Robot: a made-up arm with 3 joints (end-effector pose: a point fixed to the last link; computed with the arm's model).
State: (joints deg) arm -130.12 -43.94 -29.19
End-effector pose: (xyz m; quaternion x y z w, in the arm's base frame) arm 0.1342 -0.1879 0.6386 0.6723 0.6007 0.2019 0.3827
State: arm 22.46 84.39 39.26
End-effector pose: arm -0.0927 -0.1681 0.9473 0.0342 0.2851 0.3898 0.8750
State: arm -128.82 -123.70 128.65
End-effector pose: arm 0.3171 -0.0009 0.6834 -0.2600 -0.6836 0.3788 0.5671
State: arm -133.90 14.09 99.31
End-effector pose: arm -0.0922 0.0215 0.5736 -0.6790 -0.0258 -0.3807 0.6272
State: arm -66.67 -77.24 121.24
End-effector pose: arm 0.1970 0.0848 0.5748 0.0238 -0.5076 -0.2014 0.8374
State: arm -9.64 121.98 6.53
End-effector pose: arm 0.0271 -0.1495 1.0449 -0.2402 0.2069 0.6047 0.7306
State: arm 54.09 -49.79 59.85
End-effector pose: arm 0.1391 0.1784 0.9396 0.3890 0.1883 -0.6041 0.6696
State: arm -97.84 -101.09 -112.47
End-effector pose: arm 0.2754 -0.0579 0.7067 0.2203 0.1367 0.5663 0.7824
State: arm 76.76 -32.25 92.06
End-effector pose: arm 0.0429 0.0506 0.9776 0.7601 0.2787 -0.3327 0.4836
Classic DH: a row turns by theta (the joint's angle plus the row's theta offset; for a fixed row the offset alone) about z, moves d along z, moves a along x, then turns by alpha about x. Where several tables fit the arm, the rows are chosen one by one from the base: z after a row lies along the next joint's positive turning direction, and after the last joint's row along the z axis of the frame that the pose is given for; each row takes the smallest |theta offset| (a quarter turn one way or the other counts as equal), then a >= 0, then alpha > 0; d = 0 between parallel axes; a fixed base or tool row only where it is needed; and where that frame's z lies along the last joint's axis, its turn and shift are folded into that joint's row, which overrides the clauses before.
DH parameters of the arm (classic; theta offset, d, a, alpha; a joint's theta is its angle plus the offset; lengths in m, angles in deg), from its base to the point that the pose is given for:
base (fixed): 90 0.75 0.021 90
joint 1: -32.26 0.0953 -0.0496 -76.61
joint 2: 0 0.1111 0.1647 76.61
joint 3: -20.43 -0.1941 0.0513 -74.51
tool (fixed): -128.43 0.0338 0 0

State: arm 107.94 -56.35 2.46
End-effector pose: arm 0.1966 0.0179 0.9851 0.2026 0.5398 -0.5063 0.6413
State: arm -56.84 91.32 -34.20
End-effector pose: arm -0.1050 0.1122 0.9808 -0.7417 0.0113 0.4307 0.5141
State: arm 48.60 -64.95 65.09
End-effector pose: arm 0.2018 0.1850 0.9065 0.3715 0.1081 -0.6963 0.6045
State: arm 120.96 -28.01 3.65
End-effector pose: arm 0.0589 -0.0689 0.9859 0.4114 0.4568 -0.3252 0.7186
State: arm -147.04 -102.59 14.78
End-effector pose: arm 0.3647 -0.0632 0.7156 0.3155 0.9350 0.0838 0.1388
